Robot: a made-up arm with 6 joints.
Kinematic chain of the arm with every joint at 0, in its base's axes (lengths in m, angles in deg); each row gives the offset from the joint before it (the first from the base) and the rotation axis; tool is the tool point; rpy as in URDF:
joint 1: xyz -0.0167 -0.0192 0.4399 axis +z
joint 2: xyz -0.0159 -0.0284 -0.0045 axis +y
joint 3: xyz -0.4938 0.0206 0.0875 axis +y
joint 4: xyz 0.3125 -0.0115 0.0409 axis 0.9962 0 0.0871
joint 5: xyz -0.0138 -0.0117 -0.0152 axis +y
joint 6: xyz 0.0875 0.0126 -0.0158 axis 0.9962 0 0.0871
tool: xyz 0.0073 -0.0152 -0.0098 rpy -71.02 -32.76 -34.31
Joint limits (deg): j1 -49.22..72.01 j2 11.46..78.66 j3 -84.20..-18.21 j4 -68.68..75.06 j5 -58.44..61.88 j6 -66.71..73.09
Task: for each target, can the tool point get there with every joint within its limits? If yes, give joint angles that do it. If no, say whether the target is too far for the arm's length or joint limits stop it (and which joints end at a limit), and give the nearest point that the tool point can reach.
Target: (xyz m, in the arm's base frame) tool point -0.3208 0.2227 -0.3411
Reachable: no: joint limits stop it (at a limit: joint 2, joint 3, joint 5) | nearest point -0.1447 0.0826 0.5824 | short by 0.951 m
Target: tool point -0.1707 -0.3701 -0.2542
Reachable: no: joint limits stop it (at a limit: joint 2, joint 3, joint 5) | nearest point -0.0825 -0.1690 0.5824 | short by 0.865 m
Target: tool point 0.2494 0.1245 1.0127
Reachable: yes | joints 33.08 72.82 -73.26 -23.52 -36.16 -48.24
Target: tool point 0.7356 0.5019 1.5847
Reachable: no: too far | nearest point 0.2651 0.1760 1.0597 | short by 0.777 m
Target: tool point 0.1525 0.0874 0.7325
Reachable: yes | joints 31.68 69.41 -44.65 20.55 34.56 6.02
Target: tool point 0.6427 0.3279 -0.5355
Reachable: no: too far | nearest point 0.1518 0.0695 0.5995 | short by 1.263 m
